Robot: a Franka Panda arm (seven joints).
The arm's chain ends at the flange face. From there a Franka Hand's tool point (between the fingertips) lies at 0.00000 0.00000 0.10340 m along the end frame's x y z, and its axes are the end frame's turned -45 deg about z.
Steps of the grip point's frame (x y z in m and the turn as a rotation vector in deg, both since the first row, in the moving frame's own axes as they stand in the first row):
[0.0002 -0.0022 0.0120 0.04 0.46 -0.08]
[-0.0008 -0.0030 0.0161 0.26 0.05 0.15]
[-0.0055 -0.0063 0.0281 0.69 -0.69 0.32]
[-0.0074 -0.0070 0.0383 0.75 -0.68 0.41]
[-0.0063 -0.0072 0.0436 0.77 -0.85 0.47]
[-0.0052 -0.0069 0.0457 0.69 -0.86 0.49]
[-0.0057 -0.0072 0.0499 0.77 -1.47 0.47]
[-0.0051 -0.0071 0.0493 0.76 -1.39 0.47]
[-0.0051 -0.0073 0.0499 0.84 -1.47 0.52]
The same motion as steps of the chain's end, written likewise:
[-0.0019 -0.0011 0.0120 0.35 0.30 -0.08]
[-0.0024 -0.0012 0.0161 0.22 -0.15 0.15]
[-0.0066 -0.0006 0.0281 0.00 -0.98 0.32]
[-0.0084 0.0004 0.0383 0.05 -1.01 0.41]
[-0.0075 -0.0007 0.0436 -0.06 -1.15 0.47]
[-0.0066 -0.0014 0.0457 -0.12 -1.10 0.49]
[-0.0063 -0.0019 0.0499 -0.49 -1.58 0.47]
[-0.0059 -0.0022 0.0493 -0.45 -1.52 0.47]
[-0.0058 -0.0023 0.0499 -0.45 -1.63 0.52]

